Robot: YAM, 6 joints.
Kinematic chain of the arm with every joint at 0, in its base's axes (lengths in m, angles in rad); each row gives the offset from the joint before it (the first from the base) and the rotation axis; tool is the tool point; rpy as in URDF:
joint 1: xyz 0 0 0.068 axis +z
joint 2: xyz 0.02 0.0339 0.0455 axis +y
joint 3: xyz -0.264 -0.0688 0 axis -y
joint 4: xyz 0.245 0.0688 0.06 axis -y
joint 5: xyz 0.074 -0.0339 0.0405 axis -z
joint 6: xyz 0.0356 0 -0.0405 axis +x
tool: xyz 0 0 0 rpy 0 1.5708 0
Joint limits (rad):
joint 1: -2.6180..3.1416
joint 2: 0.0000..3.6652
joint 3: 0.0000..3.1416
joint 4: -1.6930..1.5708
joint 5: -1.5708..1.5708
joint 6: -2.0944..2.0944
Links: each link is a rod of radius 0.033 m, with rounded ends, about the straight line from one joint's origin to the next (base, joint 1, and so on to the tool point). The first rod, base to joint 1, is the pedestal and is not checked.
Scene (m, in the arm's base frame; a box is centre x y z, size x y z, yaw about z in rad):
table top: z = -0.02
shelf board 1: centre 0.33 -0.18 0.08 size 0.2 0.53 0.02 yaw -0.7
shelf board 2: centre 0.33 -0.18 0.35 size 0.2 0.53 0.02 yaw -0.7
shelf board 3: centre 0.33 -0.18 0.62 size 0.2 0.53 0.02 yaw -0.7
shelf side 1: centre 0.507 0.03 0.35 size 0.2 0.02 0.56 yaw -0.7
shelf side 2: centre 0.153 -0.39 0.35 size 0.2 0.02 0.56 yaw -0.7
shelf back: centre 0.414 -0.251 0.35 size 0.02 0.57 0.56 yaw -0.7
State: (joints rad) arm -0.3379 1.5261 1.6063 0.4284 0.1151 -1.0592
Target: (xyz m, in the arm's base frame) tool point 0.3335 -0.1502 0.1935
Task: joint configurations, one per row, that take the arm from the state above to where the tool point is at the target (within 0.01 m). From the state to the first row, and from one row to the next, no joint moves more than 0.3 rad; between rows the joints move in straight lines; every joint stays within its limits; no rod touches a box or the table.
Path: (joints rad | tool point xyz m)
1: -0.1245 1.3450 1.3216 0.2591 0.1078 -1.1369 | 0.3107 -0.0427 0.4506
2: 0.0889 1.1639 1.0370 0.0898 0.1005 -1.2147 | 0.2747 0.0209 0.3804
3: 0.0046 1.1009 0.8358 0.0334 0.1005 -1.1629 | 0.2591 -0.0024 0.3175
4: -0.0796 1.0379 0.6346 -0.0230 0.1005 -1.1110 | 0.2334 -0.0222 0.2547
5: -0.1639 0.9749 0.4335 -0.0794 0.1005 -1.0592 | 0.1984 -0.0364 0.1935
6: -0.2462 1.2157 0.6006 0.0217 0.1093 -1.0592 | 0.2450 -0.0656 0.2075
7: -0.3285 1.4564 0.7677 0.1227 0.1181 -1.0592 | 0.2916 -0.1038 0.2078
8: -0.4108 1.6972 0.9348 0.2238 0.1269 -1.0592 | 0.3335 -0.1502 0.1935

